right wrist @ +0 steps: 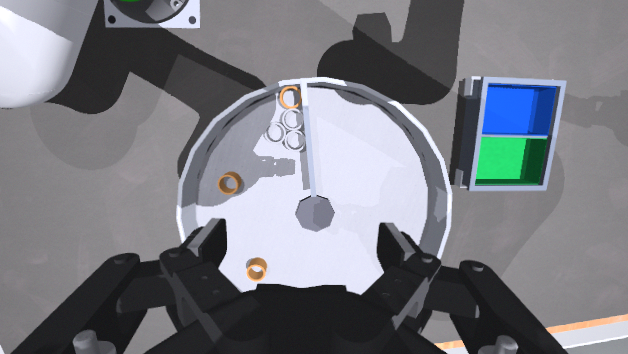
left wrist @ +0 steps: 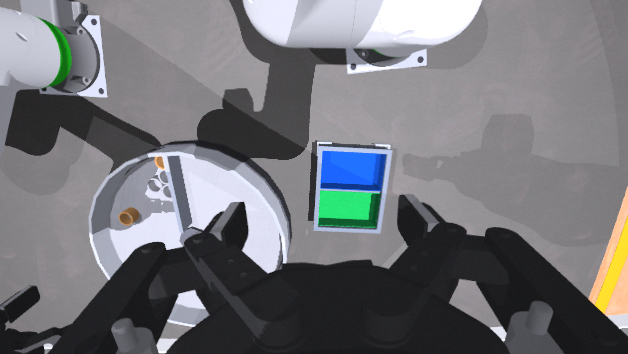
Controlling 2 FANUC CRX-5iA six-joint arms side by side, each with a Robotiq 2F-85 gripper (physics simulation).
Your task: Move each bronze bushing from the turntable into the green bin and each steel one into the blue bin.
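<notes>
The round white turntable (left wrist: 265, 205) (right wrist: 370, 150) carries three bronze bushings: one (left wrist: 160, 162) (right wrist: 290, 97) at the divider's far end, one (left wrist: 129, 216) (right wrist: 229, 183) at the left, one (right wrist: 256, 270) near the front. Three steel bushings (right wrist: 293, 119) (right wrist: 274, 132) (right wrist: 294, 140) cluster left of the divider. The blue bin (left wrist: 350, 167) (right wrist: 510, 110) and green bin (left wrist: 346, 205) (right wrist: 501, 158) show no bushings. My left gripper (left wrist: 322, 213) is open, above and in front of the bins. My right gripper (right wrist: 302, 235) is open above the turntable's front part.
The divider wall (left wrist: 180, 192) (right wrist: 310, 150) runs from the rim to the turntable's hub (right wrist: 315, 213). White arm parts (left wrist: 360, 20) (right wrist: 35, 55) stand at the back. A wooden edge with a yellow stripe (left wrist: 614, 272) is at the right in the left wrist view.
</notes>
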